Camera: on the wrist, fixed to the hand. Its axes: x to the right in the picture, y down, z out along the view.
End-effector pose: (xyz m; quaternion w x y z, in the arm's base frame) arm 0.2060 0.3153 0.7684 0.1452 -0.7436 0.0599 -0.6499
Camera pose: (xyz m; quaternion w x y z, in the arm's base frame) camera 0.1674 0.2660 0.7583 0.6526 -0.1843 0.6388 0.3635
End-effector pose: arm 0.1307 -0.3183 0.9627 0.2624 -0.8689 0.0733 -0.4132
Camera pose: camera 0.1008 -0.3742 0.9606 0.4411 -0.0937 0.7228 0.5236
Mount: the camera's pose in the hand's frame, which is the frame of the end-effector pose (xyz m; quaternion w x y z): -0.0016 0.0460 -0.0436 0.0338 0.0216 -0.3364 0.9409
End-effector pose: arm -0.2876 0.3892 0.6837 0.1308 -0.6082 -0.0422 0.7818
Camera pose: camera -0.2523 0.3405 0.6637 0.7322 -0.2056 -0.5437 -0.3550
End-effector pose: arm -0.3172 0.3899 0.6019 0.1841 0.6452 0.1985 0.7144
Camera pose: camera -0.3607 0.3478 0.6207 0.6131 -0.4529 0.6469 0.0240
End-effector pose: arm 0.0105 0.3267 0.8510 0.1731 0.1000 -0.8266 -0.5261
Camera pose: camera 0.0298 0.3105 0.9092 0.2206 -0.9476 -0.1916 0.1293
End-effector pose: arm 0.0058 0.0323 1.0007 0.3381 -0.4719 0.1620 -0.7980
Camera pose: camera -0.0135 -0.0023 0.9512 0.8269 -0.1247 0.3185 0.4464
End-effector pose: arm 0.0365 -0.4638 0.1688 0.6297 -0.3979 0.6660 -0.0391
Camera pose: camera -0.0237 -0.4512 0.1535 0.2907 0.6136 0.1842 0.7106
